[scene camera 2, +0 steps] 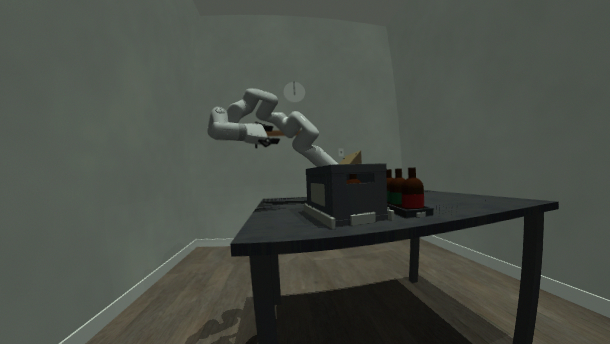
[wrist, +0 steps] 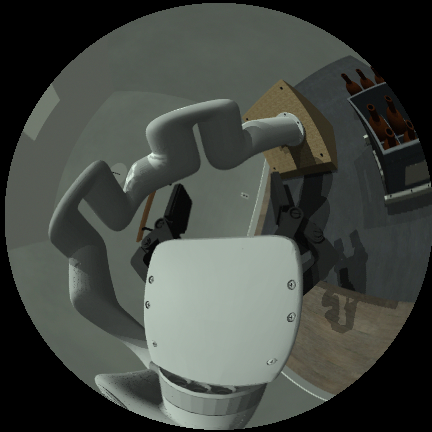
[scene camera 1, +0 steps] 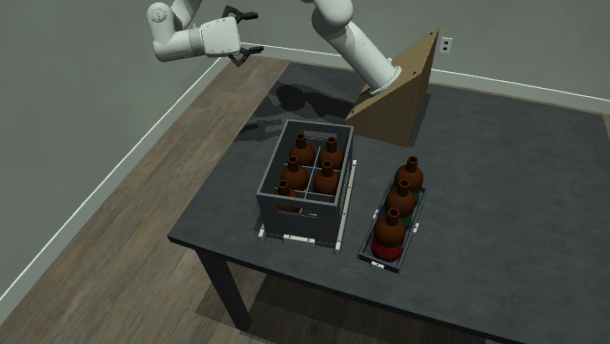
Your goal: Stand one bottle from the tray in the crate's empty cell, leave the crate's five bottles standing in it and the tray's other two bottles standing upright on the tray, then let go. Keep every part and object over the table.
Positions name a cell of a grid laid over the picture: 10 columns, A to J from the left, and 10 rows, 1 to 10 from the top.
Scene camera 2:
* red-label bottle: G6
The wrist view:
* gripper: F5
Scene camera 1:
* gripper: E1
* red-label bottle: G7
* green-label bottle: G6
